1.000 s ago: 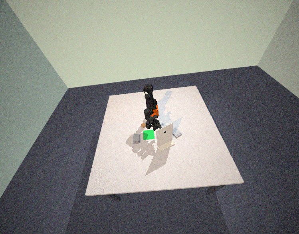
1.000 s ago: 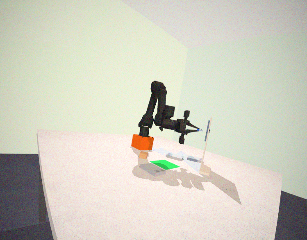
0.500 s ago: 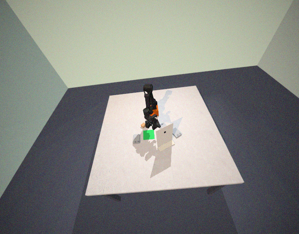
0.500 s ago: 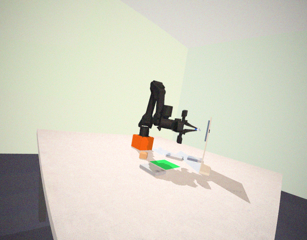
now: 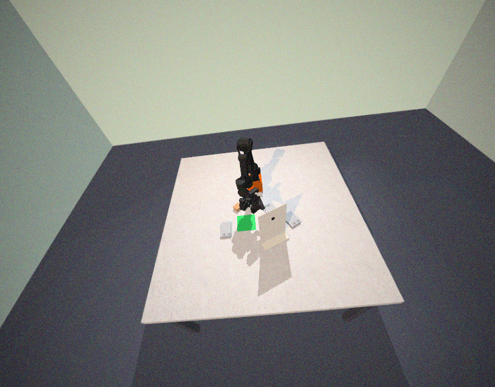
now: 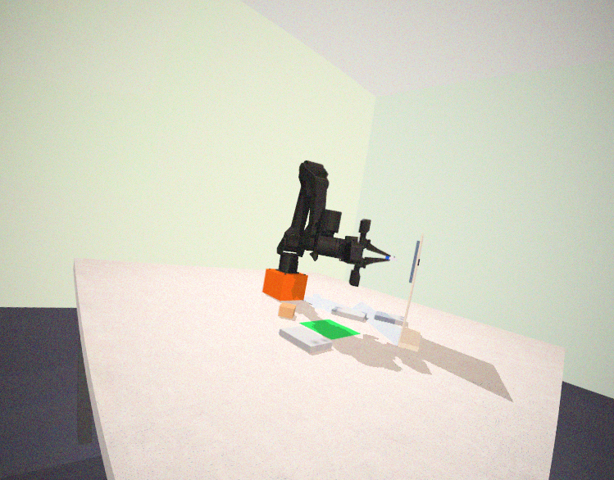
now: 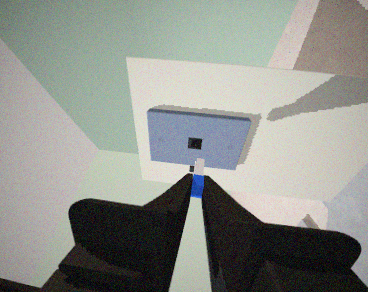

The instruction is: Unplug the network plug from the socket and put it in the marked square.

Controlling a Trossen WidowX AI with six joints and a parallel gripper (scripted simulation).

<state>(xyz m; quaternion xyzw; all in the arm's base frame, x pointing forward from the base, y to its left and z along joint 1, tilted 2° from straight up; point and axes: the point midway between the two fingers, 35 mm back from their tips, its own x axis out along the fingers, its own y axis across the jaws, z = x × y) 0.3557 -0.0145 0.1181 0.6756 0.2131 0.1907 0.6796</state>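
My gripper tip is 210 mm above the green marked square, 120 mm to the left of it and 70 mm past it. Also, from my gripper tip: small tan cube: 200 mm below, 200 mm behind, 160 mm to the right; blue network plug: right at my gripper tip; panel: 80 mm below, 80 mm ahead, 30 mm to the left.
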